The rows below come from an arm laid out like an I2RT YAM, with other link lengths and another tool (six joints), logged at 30 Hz.
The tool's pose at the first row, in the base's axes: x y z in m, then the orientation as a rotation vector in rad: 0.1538 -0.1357 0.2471 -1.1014 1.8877 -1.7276
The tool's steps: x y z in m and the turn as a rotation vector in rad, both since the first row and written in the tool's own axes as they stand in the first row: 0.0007 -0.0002 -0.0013 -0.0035 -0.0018 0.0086; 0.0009 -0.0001 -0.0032 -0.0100 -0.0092 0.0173; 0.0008 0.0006 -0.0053 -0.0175 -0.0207 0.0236; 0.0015 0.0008 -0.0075 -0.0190 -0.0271 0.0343; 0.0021 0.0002 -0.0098 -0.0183 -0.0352 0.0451
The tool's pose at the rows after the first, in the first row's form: 0.1525 -0.1353 0.2477 -1.0942 1.8924 -1.7187; 0.1510 -0.1342 0.2480 -1.0916 1.8968 -1.7027; 0.1493 -0.1327 0.2477 -1.0948 1.8993 -1.6837; 0.1473 -0.1318 0.2481 -1.0875 1.8993 -1.6713; 0.1454 -0.1306 0.2493 -1.0804 1.8961 -1.6591
